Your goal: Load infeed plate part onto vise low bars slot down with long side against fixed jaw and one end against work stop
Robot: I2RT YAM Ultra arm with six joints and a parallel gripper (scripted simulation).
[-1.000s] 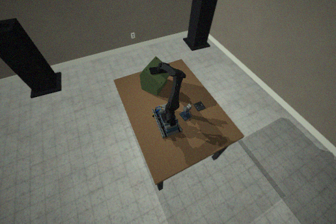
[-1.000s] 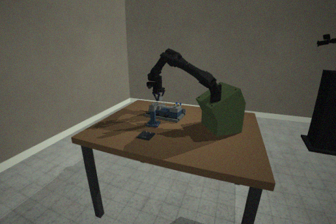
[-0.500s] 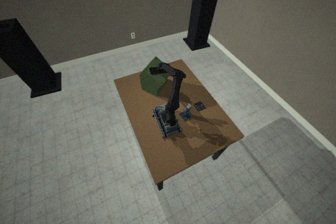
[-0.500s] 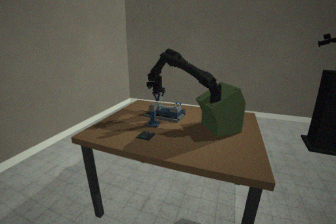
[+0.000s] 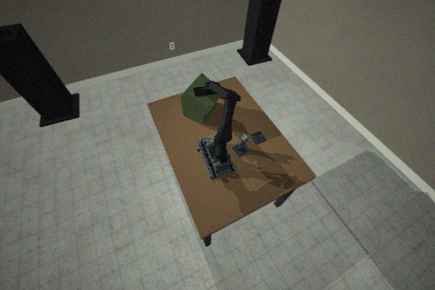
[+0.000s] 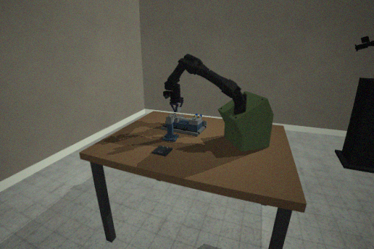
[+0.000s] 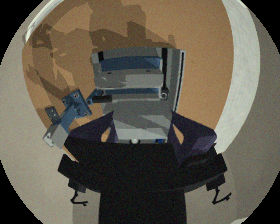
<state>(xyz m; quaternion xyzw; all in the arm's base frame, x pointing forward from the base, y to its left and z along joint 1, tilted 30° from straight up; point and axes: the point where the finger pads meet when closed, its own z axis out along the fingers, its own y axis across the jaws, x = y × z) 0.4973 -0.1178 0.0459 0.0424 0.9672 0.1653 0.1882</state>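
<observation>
The part lies right at my hand. The rest, counted from my hand: vise: 7 cm behind, 2 cm to the left, 9 cm below; infeed plate: 10 cm behind, 39 cm to the left, 13 cm below.
</observation>
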